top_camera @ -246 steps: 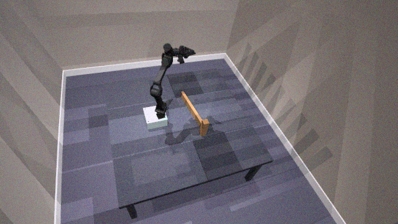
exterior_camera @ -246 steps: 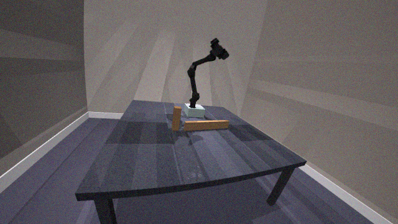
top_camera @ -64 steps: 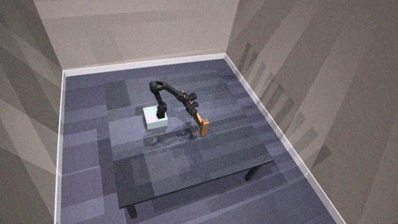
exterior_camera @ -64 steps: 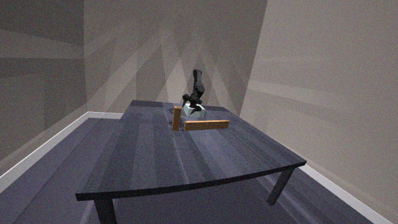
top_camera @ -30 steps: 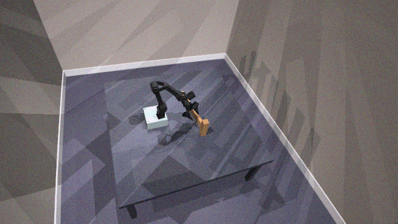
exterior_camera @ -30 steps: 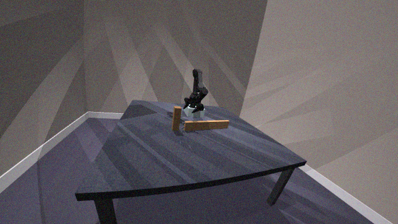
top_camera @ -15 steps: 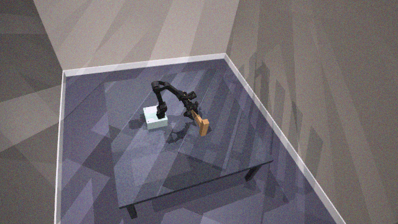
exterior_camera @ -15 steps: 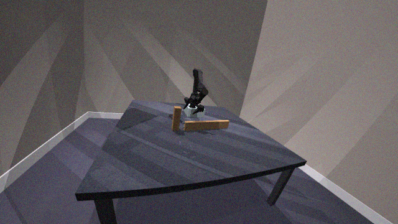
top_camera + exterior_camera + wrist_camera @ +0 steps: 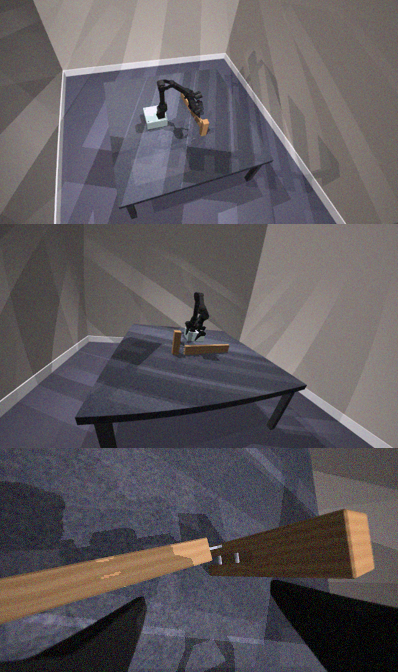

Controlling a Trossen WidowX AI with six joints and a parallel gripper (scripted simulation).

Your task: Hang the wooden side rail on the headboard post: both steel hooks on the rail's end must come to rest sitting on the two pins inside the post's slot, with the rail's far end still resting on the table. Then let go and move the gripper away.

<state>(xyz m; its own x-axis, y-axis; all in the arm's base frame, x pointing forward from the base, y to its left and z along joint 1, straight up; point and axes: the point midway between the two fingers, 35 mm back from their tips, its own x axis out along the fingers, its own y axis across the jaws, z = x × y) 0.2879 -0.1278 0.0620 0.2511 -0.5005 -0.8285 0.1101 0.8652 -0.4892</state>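
My gripper tip is now 1 cm short of the headboard post, 11 cm to the left of it and 5 cm above it.
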